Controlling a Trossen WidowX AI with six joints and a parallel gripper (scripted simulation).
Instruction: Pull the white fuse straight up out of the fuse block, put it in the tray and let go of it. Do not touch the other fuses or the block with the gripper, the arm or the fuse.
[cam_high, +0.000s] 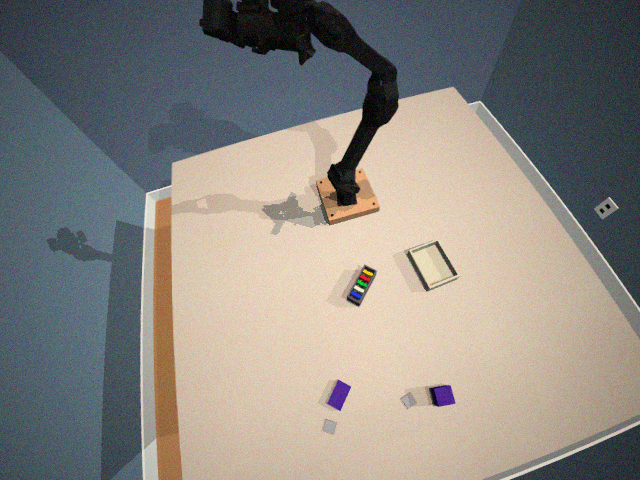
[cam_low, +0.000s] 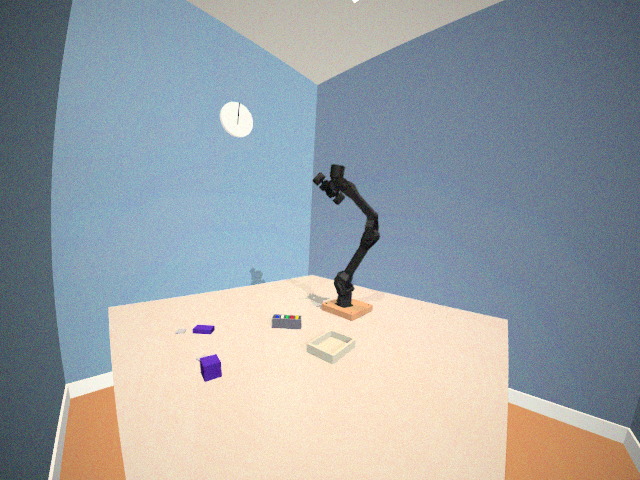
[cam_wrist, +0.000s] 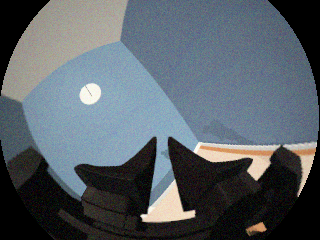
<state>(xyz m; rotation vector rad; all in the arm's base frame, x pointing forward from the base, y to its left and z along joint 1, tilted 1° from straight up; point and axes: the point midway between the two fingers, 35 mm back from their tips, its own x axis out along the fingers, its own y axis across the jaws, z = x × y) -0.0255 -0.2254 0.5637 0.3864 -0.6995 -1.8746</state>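
My gripper tip is now 57 cm above the white fuse, 37 cm short of it and 25 cm to the right of it. The rest, counted from my gripper tip: cream tray 60 cm below, 49 cm to the left, 31 cm ahead; purple slab 64 cm ahead, 59 cm below, 17 cm to the left; purple cube 66 cm ahead, 58 cm below, 43 cm to the left.
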